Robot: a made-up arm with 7 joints. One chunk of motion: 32 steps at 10 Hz.
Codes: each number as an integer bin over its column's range. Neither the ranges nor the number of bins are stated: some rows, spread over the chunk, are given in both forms.
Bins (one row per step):
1: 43 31 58 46 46 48
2: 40 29 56 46 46 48
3: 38 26 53 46 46 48
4: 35 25 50 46 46 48
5: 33 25 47 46 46 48
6: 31 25 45 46 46 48
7: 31 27 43 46 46 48
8: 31 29 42 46 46 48
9: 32 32 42 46 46 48
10: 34 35 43 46 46 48
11: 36 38 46 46 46 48
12: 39 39 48 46 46 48
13: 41 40 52 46 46 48
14: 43 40 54 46 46 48
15: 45 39 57 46 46 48
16: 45 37 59 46 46 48
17: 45 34 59 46 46 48
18: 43 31 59 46 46 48
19: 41 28 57 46 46 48
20: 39 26 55 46 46 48
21: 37 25 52 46 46 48
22: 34 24 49 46 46 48
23: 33 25 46 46 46 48
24: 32 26 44 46 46 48
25: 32 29 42 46 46 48
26: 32 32 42 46 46 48
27: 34 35 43 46 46 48
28: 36 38 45 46 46 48
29: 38 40 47 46 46 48
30: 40 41 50 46 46 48
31: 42 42 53 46 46 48
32: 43 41 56 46 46 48
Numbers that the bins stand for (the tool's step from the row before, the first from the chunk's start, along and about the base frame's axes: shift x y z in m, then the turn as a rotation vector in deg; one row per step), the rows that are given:
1: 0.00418 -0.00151 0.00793 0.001 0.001 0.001
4: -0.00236 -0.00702 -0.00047 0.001 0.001 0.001
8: -0.00564 -0.00334 -0.00888 0.001 0.001 0.001
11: -0.00155 0.00493 -0.00468 0.001 0.001 0.001
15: 0.00582 0.00585 0.00688 0.001 0.001 0.001
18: 0.00418 -0.00151 0.00898 0.001 0.001 0.001
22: -0.00318 -0.00794 -0.00153 0.001 0.001 0.001
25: -0.00482 -0.00334 -0.00888 0.001 0.001 0.001
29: 0.00009 0.00677 -0.00363 0.001 0.001 0.001
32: 0.00418 0.00769 0.00583 0.001 0.001 0.001
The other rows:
2: 0.00173 -0.00334 0.00583 0.001 0.001 0.001
3: 0.00009 -0.00610 0.00268 0.001 0.001 0.001
5: -0.00400 -0.00702 -0.00363 0.001 0.001 0.001
6: -0.00564 -0.00702 -0.00573 0.001 0.001 0.001
7: -0.00564 -0.00518 -0.00783 0.001 0.001 0.001
9: -0.00482 -0.00059 -0.00888 0.001 0.001 0.001
10: -0.00318 0.00217 -0.00783 0.001 0.001 0.001
12: 0.00091 0.00585 -0.00258 0.001 0.001 0.001
13: 0.00255 0.00677 0.00163 0.001 0.001 0.001
14: 0.00418 0.00677 0.00373 0.001 0.001 0.001
16: 0.00582 0.00401 0.00898 0.001 0.001 0.001
17: 0.00582 0.00125 0.00898 0.001 0.001 0.001
19: 0.00255 -0.00426 0.00688 0.001 0.001 0.001
20: 0.00091 -0.00610 0.00478 0.001 0.001 0.001
21: -0.00073 -0.00702 0.00163 0.001 0.001 0.001
23: -0.00400 -0.00702 -0.00468 0.001 0.001 0.001
24: -0.00482 -0.00610 -0.00678 0.001 0.001 0.001
26: -0.00482 -0.00059 -0.00888 0.001 0.001 0.001
27: -0.00318 0.00217 -0.00783 0.001 0.001 0.001
28: -0.00155 0.00493 -0.00573 0.001 0.001 0.001
30: 0.00173 0.00769 -0.00047 0.001 0.001 0.001
31: 0.00336 0.00861 0.00268 0.001 0.001 0.001

